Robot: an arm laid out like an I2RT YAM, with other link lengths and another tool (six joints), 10 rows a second.
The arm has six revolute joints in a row. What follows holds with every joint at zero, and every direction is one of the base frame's.
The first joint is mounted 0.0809 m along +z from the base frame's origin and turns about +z.
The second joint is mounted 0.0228 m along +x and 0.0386 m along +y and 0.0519 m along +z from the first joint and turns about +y.
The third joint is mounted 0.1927 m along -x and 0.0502 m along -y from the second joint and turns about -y.
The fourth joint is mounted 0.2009 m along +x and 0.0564 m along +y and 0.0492 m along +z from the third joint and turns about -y.
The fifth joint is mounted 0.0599 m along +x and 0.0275 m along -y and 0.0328 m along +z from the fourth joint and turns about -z.
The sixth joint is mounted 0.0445 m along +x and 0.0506 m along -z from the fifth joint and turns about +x.
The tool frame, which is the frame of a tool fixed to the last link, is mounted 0.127 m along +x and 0.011 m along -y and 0.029 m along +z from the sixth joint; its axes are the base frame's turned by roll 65.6, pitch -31.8 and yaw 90 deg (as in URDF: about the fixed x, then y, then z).
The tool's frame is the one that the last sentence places.
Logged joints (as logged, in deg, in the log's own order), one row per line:
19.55 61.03 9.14 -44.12 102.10 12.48
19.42 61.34 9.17 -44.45 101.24 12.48
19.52 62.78 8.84 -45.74 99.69 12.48
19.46 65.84 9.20 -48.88 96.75 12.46
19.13 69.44 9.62 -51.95 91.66 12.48
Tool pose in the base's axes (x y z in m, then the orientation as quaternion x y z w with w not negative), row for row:
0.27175 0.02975 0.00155 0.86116 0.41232 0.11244 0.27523
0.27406 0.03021 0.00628 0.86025 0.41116 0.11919 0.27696
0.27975 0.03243 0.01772 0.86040 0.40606 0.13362 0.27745
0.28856 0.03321 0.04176 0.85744 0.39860 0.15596 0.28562
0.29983 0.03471 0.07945 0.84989 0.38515 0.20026 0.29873
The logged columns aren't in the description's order. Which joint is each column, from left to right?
Columns, left to right: joint 6, joint 3, joint 5, joint 4, joint 2, joint 1.
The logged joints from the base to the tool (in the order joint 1, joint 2, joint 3, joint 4, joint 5, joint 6), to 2 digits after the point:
12.48 102.10 61.03 -44.12 9.14 19.55
12.48 101.24 61.34 -44.45 9.17 19.42
12.48 99.69 62.78 -45.74 8.84 19.52
12.46 96.75 65.84 -48.88 9.20 19.46
12.48 91.66 69.44 -51.95 9.62 19.13

